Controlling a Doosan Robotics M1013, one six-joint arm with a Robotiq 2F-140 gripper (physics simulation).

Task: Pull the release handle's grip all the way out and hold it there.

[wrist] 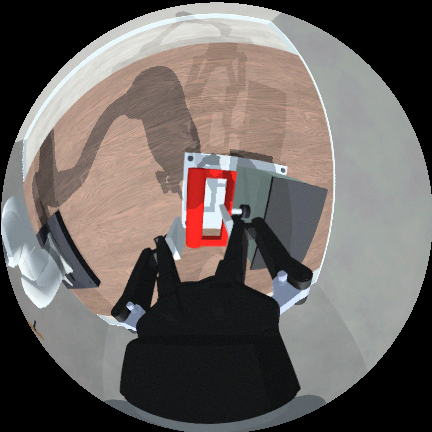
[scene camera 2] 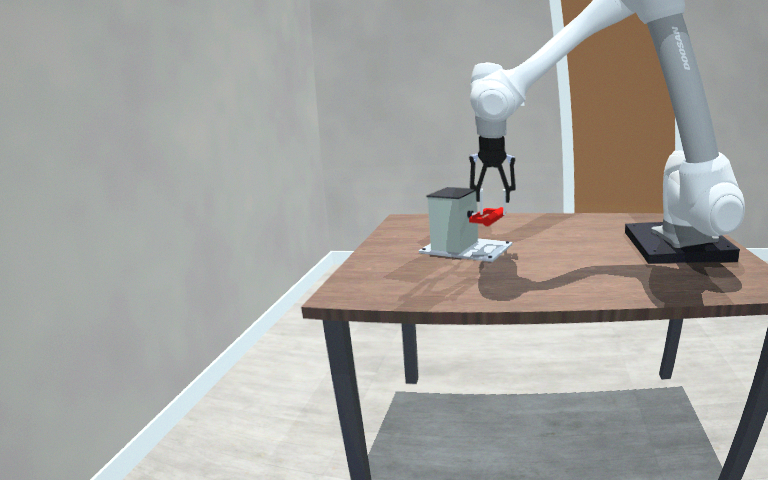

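Note:
The release handle's red grip (scene camera 2: 496,215) (wrist: 194,200) is a rectangular frame with a thick outer bar. It stands a short way off the grey-green housing (scene camera 2: 444,226) (wrist: 252,192), joined by a short rod at a black collar (scene camera 2: 470,214) (wrist: 244,211). My gripper (scene camera 2: 492,208) (wrist: 201,219) points down, half open, with nothing held. Its pads are around the grip's top height. In the wrist view, one pad is outside the outer bar and the other appears over the frame's opening by the inner bar. Exact pad depth and contact are unclear.
The housing has a dark top (scene camera 2: 451,193) (wrist: 295,220), close beside one finger, and stands on a pale bolted base plate (scene camera 2: 500,247) (wrist: 272,166). The wooden table (scene camera 2: 362,283) (wrist: 115,165) carries the arm's black base (scene camera 2: 668,254) (wrist: 75,255) at the right in the scene view.

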